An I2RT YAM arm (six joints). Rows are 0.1 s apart.
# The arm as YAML. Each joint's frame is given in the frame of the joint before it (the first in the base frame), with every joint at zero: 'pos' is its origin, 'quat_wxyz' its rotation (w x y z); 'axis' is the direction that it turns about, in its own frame. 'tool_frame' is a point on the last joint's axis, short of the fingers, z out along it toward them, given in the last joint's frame.
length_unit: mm
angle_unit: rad
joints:
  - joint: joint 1
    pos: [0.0, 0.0, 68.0]
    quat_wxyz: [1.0, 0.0, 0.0, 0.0]
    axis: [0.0, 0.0, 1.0]
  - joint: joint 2
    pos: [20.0, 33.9, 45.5]
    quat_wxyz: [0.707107, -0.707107, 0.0, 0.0]
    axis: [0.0, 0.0, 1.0]
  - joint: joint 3
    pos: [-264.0, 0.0, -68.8]
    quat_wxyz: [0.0, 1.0, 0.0, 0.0]
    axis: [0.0, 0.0, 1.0]
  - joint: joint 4
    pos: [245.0, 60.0, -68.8]
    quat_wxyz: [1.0, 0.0, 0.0, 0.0]
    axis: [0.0, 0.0, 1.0]
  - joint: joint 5
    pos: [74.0, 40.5, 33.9]
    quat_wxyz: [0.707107, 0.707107, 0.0, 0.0]
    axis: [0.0, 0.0, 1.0]
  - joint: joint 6
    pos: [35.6, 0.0, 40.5]
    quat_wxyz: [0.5, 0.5, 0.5, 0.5]
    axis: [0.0, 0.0, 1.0]
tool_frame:
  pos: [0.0, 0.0, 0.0]
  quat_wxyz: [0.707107, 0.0, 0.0, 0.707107]
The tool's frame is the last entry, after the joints.
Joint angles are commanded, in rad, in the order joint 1, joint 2, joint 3, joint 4, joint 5, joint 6. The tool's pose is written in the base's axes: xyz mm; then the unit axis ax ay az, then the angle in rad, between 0 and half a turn. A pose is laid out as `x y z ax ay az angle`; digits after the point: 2 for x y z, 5 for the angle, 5 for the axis.
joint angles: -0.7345 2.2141 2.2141 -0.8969 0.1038 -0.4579
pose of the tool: 362.40 -332.24 299.24 0.15157 0.96058 -0.23304 2.64509
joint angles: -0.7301 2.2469 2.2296 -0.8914 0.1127 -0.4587
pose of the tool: 368.72 -335.42 288.91 0.15023 0.96090 -0.23260 2.65886
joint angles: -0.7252 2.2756 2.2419 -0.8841 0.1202 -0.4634
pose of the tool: 374.61 -337.73 279.46 0.14655 0.96141 -0.23283 2.67044
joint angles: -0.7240 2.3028 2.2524 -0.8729 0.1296 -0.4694
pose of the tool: 379.09 -341.32 270.28 0.14435 0.96113 -0.23537 2.68134
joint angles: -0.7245 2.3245 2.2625 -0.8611 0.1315 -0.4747
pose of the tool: 382.45 -344.72 263.54 0.14230 0.96108 -0.23679 2.68362
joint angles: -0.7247 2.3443 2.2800 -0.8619 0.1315 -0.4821
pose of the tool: 385.08 -347.19 259.15 0.13874 0.96162 -0.23673 2.68794
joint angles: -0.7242 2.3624 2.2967 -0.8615 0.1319 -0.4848
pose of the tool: 387.76 -349.23 255.37 0.13722 0.96181 -0.23683 2.68950
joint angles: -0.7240 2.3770 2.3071 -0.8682 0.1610 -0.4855
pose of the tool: 388.52 -351.13 250.98 0.14072 0.95933 -0.24472 2.71508
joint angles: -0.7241 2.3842 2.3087 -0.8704 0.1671 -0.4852
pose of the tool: 388.97 -351.89 247.74 0.14153 0.95920 -0.24476 2.72486
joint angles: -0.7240 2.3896 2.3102 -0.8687 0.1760 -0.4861
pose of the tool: 389.48 -352.68 245.63 0.14223 0.95838 -0.24756 2.73194
